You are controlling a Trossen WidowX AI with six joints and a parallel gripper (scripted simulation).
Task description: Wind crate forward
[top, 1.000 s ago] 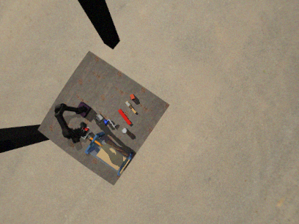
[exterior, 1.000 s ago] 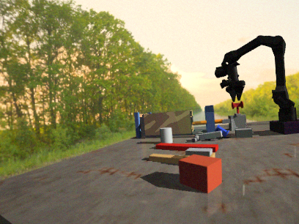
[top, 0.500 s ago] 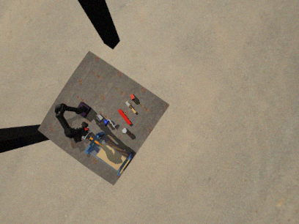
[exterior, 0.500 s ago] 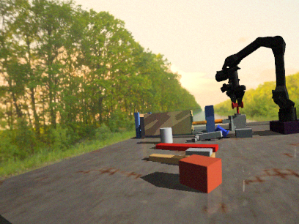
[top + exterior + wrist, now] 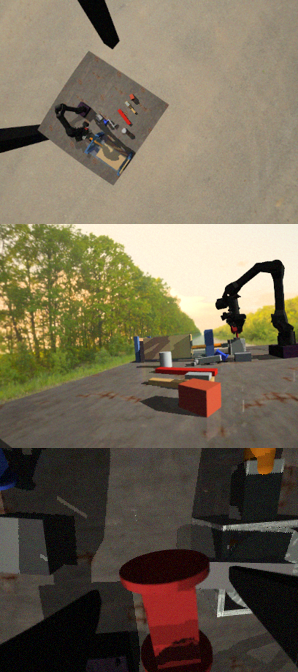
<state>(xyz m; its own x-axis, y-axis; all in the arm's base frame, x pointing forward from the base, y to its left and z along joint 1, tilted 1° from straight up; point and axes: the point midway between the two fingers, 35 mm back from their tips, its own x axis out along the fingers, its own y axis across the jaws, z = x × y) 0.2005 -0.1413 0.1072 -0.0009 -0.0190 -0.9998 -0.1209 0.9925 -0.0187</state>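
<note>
The red knob is 1 cm above my gripper tip. The rest, counted from my gripper tip: winch handle with red grip 1 cm behind, 4 cm to the right, 2 cm below; then dark block 1 cm ahead, 16 cm to the left, 10 cm below; then winch 3 cm behind, 11 cm to the right, 9 cm below.
</note>
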